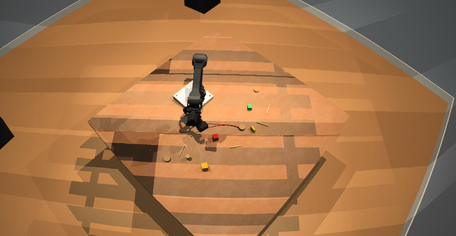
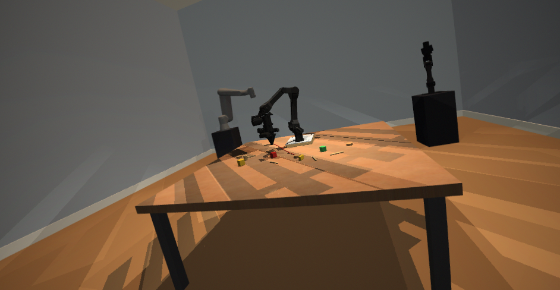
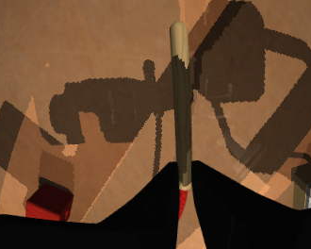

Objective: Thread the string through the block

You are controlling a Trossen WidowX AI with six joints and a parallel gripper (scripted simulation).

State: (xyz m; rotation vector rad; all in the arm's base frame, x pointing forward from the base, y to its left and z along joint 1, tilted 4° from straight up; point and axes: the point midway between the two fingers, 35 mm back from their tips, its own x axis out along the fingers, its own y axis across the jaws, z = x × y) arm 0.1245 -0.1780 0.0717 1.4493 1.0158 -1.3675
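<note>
Now: the red block 13 cm ahead of my gripper tip, 4 cm below it and 3 cm to the left of it. Round my gripper tip: thin wooden stick: 1 cm to the right; then green cube: 34 cm to the left, 17 cm ahead, 4 cm below; then round wooden button: 21 cm ahead, 19 cm to the left, 5 cm below.
</note>
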